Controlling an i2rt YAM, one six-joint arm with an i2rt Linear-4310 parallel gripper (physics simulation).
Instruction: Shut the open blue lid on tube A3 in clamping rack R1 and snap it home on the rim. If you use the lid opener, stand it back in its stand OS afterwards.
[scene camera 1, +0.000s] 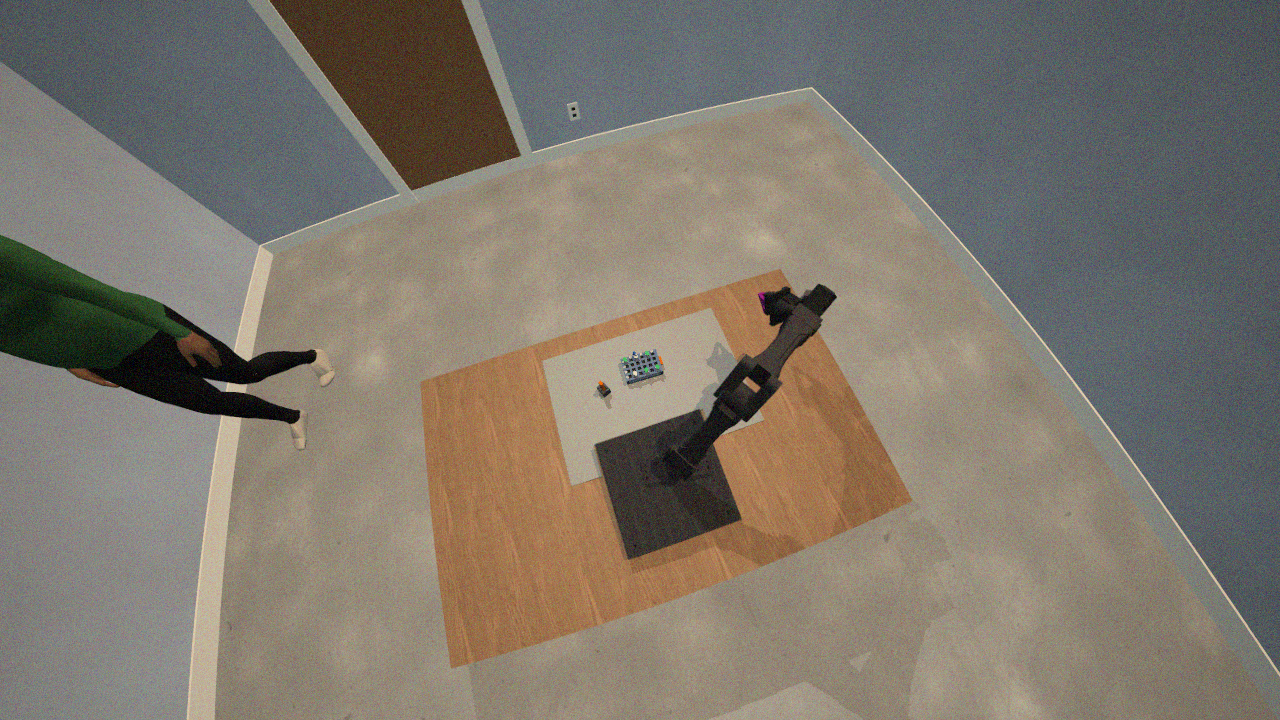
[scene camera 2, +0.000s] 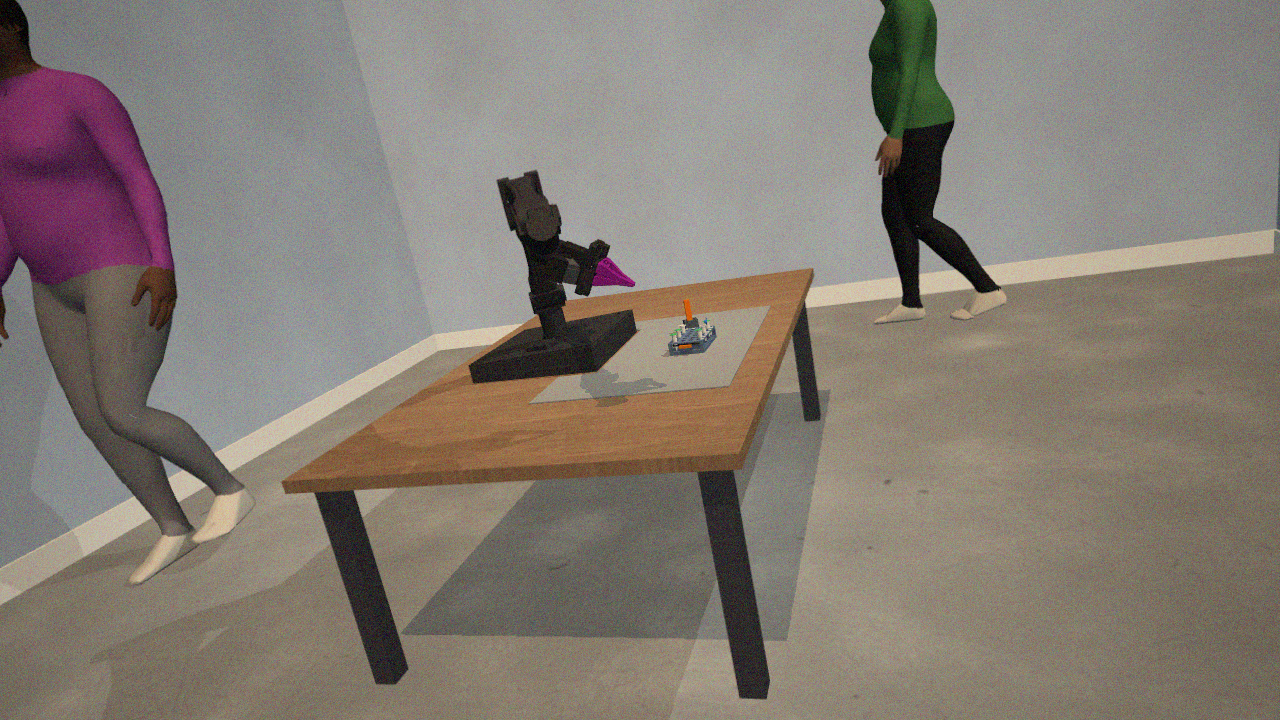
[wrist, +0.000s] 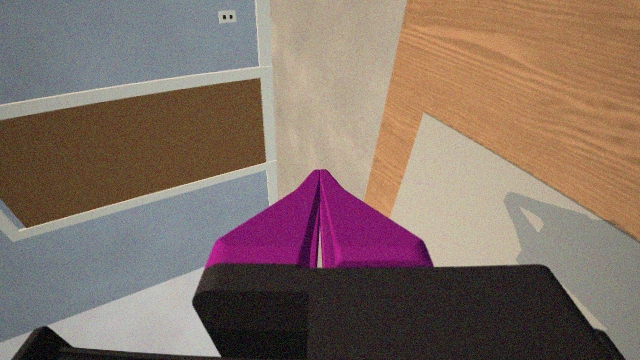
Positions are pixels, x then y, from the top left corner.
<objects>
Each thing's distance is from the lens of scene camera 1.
my gripper (scene camera 1: 760, 293): 1.08 m
grey mat (scene camera 1: 696, 356): 1.22 m
</objects>
